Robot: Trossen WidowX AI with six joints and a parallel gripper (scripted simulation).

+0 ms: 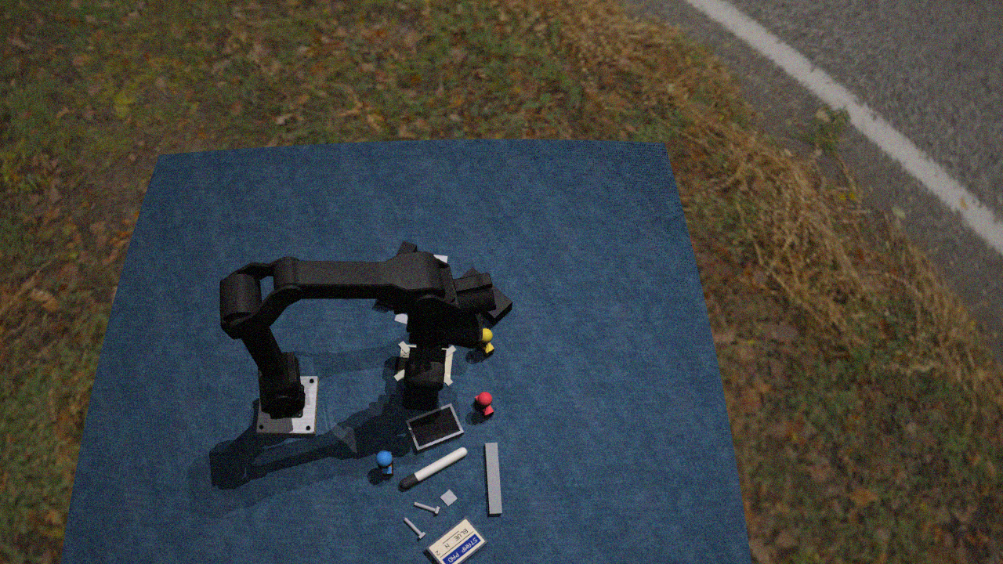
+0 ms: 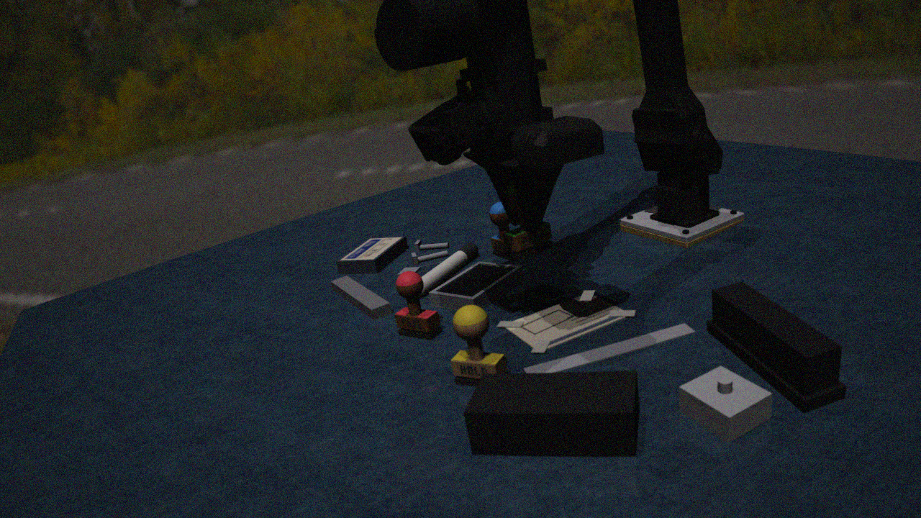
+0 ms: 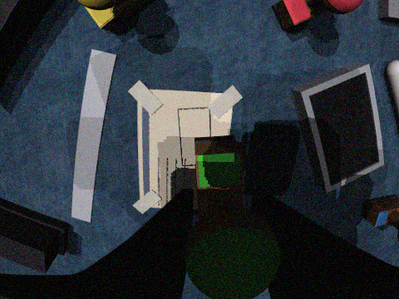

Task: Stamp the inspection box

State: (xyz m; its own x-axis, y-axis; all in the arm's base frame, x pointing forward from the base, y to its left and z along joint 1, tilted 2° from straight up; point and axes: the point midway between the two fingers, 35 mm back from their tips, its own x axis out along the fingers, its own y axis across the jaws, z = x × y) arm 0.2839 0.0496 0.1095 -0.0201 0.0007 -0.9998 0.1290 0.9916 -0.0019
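Now: the white card 2 cm behind my gripper tip, 2 cm to the left of it and 10 cm below it. Also, from my gripper tip: green-knobbed stamp: right at my gripper tip; then yellow stamp: 10 cm ahead, 5 cm to the left, 7 cm below; then grey strip: 10 cm to the left, 9 cm below.
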